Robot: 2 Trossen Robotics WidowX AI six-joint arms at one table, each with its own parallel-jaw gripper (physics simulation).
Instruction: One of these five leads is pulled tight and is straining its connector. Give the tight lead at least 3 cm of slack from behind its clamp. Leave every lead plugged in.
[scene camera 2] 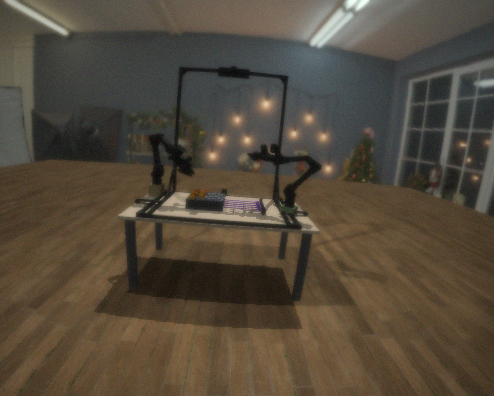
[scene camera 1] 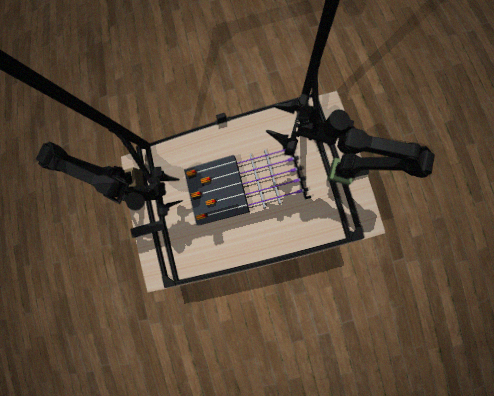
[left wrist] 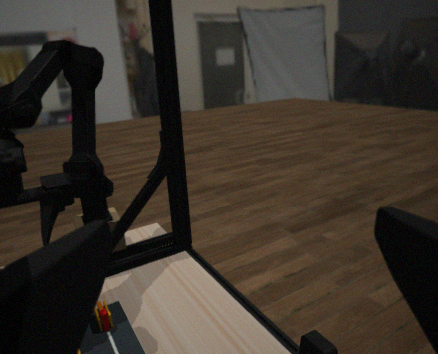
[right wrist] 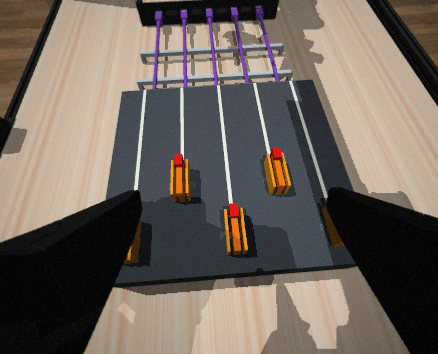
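Seen in the pictures: left gripper, fingertip midpoint: (scene camera 2: 250, 154) (scene camera 1: 269, 118) (left wrist: 242, 226); right gripper, fingertip midpoint: (scene camera 2: 193, 175) (scene camera 1: 181, 190) (left wrist: 10, 256) (right wrist: 234, 198); left arm's base at its link origin: (scene camera 2: 289, 206) (scene camera 1: 343, 170); right arm's base at its link origin: (scene camera 2: 156, 184) (scene camera 1: 126, 179) (left wrist: 97, 218).
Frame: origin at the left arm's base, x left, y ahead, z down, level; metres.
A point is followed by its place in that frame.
Note:
Five purple leads (right wrist: 214, 55) {y 0.329, x 0.117, z 0.030 m} (scene camera 1: 272, 178) {y 0.303, x 0.113, z 0.036 m} run from a black connector strip (right wrist: 200, 14) {y 0.212, x 0.024, z 0.039 m} over two grey rails to a dark board (right wrist: 160, 120) {y 0.526, x 0.137, z -0.009 m} (scene camera 1: 220, 212) {y 0.488, x 0.335, z -0.009 m} (scene camera 2: 205, 204). All five look plugged in; I cannot tell which is tight. White lines run along the board to orange clamps with red ends, such as the middle clamp (right wrist: 236, 232) {y 0.623, x 0.289, z -0.033 m} and its neighbours (right wrist: 180, 180) {y 0.599, x 0.215, z -0.033 m} (right wrist: 278, 174) {y 0.549, x 0.304, z -0.033 m}. My right gripper (right wrist: 234, 198) {y 0.638, x 0.288, z -0.150 m} (scene camera 1: 179, 190) {y 0.638, x 0.288, z -0.150 m} is open above the clamp end; its fingers partly hide the two outer clamps. My left gripper (left wrist: 242, 226) {y 0.350, x -0.002, z -0.327 m} (scene camera 1: 273, 119) {y 0.350, x -0.002, z -0.327 m} is open and empty, high near the connector strip.
Grey rails (right wrist: 215, 77) {y 0.380, x 0.145, z 0.030 m} bridge the leads. A black frame (scene camera 1: 270, 258) {y 0.210, x 0.482, z 0.038 m} edges the table (scene camera 1: 225, 255) {y 0.421, x 0.531, z 0.057 m}, with uprights (left wrist: 172, 125) {y 0.983, x 0.107, z -0.250 m} beside the arms. A small black block (scene camera 1: 221, 119) {y 0.624, x -0.108, z 0.016 m} (left wrist: 317, 344) {y 0.622, x -0.116, z 0.002 m} sits on the frame's far bar. A green base piece (scene camera 1: 341, 172) stands under the left arm.

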